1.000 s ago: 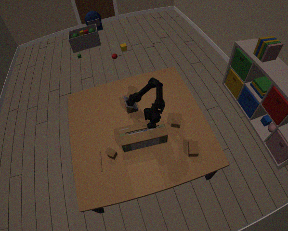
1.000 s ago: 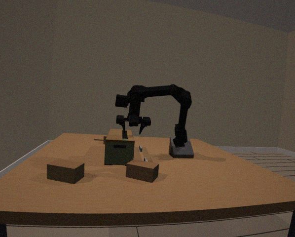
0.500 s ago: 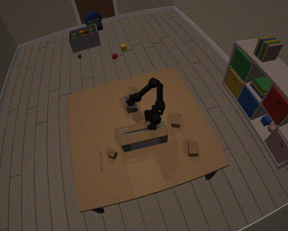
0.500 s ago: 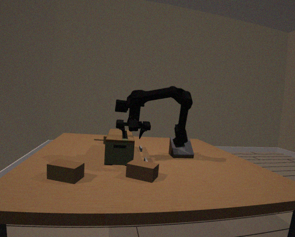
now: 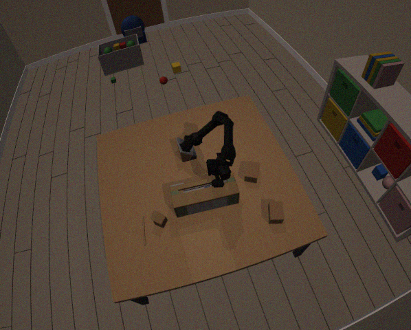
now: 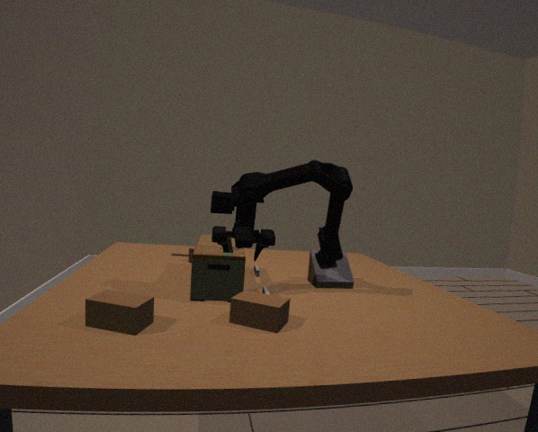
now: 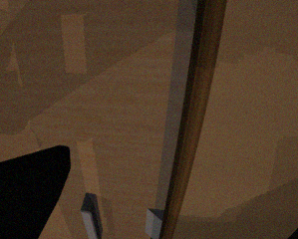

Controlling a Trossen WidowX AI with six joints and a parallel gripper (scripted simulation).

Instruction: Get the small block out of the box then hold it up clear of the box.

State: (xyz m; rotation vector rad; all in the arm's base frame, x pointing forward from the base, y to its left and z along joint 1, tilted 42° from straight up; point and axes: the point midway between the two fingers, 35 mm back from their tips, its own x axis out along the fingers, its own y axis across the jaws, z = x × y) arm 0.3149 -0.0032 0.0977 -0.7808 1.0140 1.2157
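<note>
The small blue block lies 40 mm to the right of my gripper tip, 40 mm ahead of it and 10 mm below it. Round my gripper tip: clear-fronted box (60 mm to the right, 30 mm below, 20 mm ahead); then thin stick (490 mm to the right, 100 mm ahead, 90 mm below).
</note>
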